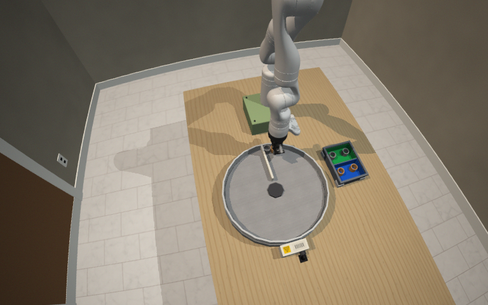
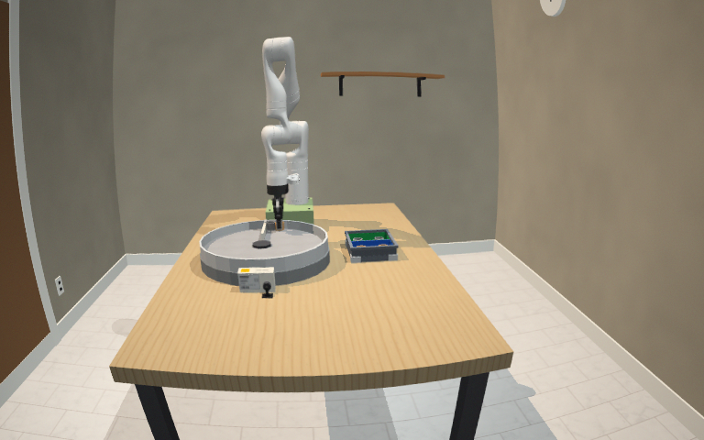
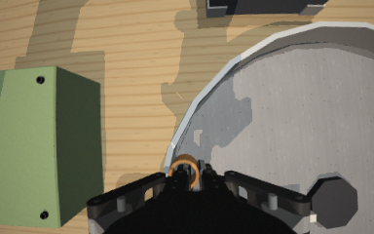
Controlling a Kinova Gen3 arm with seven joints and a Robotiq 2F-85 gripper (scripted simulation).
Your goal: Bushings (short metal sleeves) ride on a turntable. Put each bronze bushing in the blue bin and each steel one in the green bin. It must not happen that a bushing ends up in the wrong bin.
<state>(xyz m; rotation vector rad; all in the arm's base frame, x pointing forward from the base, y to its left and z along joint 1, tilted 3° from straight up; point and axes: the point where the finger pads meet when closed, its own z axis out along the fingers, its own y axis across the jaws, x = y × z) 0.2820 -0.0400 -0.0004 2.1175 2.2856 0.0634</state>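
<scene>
The blue bin lies 31 cm to the left of my hand, 10 cm ahead of it and 5 cm below it. Also, from my hand: turntable (17 cm ahead, 4 cm to the right, 2 cm below).
</scene>
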